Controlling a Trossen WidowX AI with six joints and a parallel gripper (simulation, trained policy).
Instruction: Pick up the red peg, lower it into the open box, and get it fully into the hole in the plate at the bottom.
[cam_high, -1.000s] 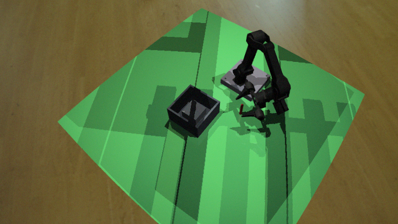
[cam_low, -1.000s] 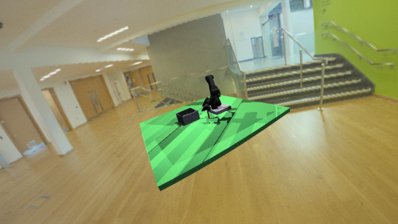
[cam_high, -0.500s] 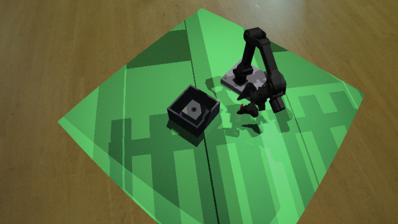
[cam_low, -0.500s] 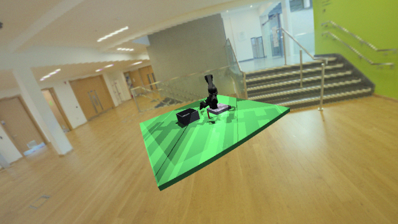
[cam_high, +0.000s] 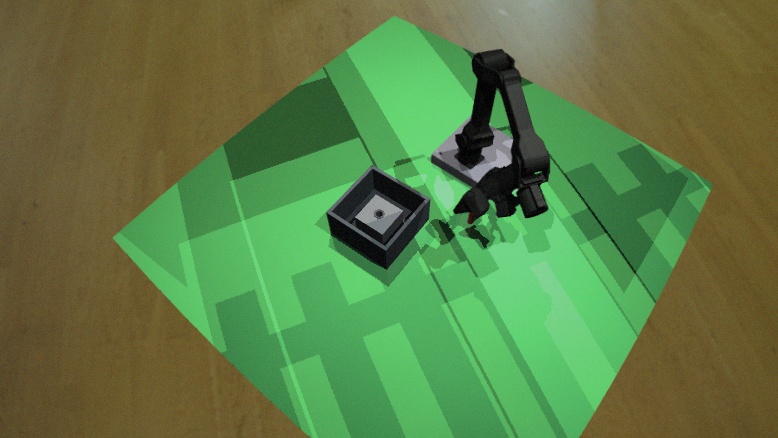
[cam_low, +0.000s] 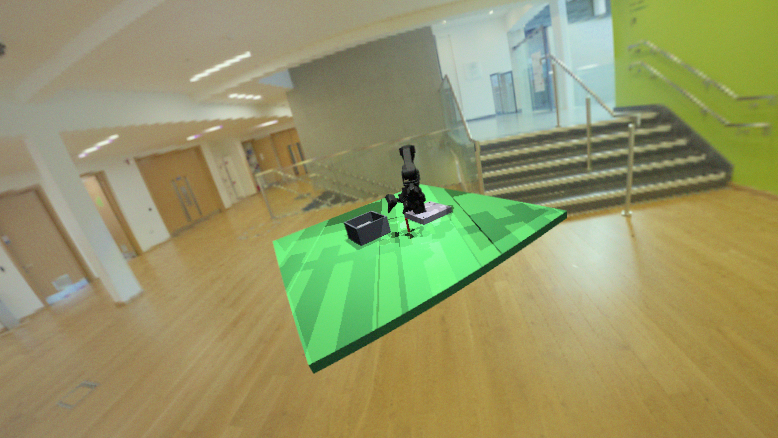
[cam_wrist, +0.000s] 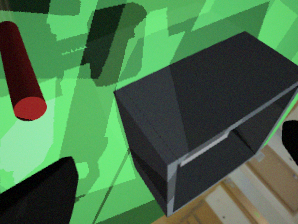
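The red peg lies 50 mm behind my gripper tip and 90 mm below it. Round my gripper tip: grey plate: 140 mm ahead, 150 mm to the right, 80 mm below; then dark box: 140 mm ahead, 150 mm to the right, 100 mm below.
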